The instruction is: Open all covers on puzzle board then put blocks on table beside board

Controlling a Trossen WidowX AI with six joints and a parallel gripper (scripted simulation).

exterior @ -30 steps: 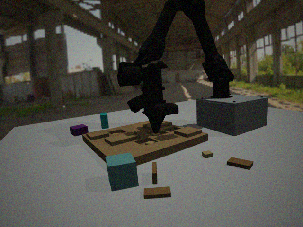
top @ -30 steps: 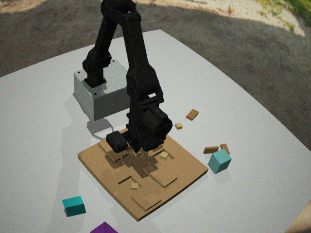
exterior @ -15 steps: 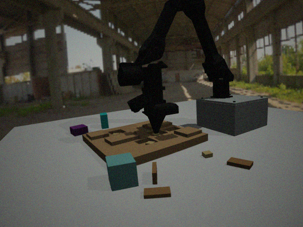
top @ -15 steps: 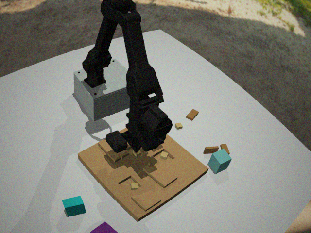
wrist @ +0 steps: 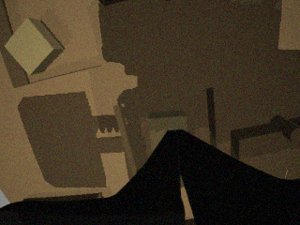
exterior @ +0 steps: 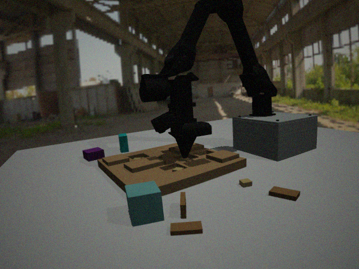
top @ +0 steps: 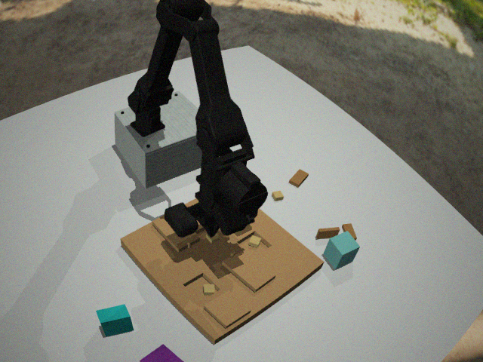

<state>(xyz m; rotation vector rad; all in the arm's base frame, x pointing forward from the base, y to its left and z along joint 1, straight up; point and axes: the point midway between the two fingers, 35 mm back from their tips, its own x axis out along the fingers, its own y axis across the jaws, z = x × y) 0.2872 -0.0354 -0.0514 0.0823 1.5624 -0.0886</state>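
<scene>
Right now the tan puzzle board is 5 cm ahead of my gripper tip and 1 cm to the right of it. From my gripper tip the other things lie so: teal block 7 cm ahead, 29 cm to the right, 1 cm above; brown slab 2 cm behind, 29 cm to the left, 1 cm below; teal cube 20 cm ahead, 18 cm to the left, 1 cm above.
</scene>
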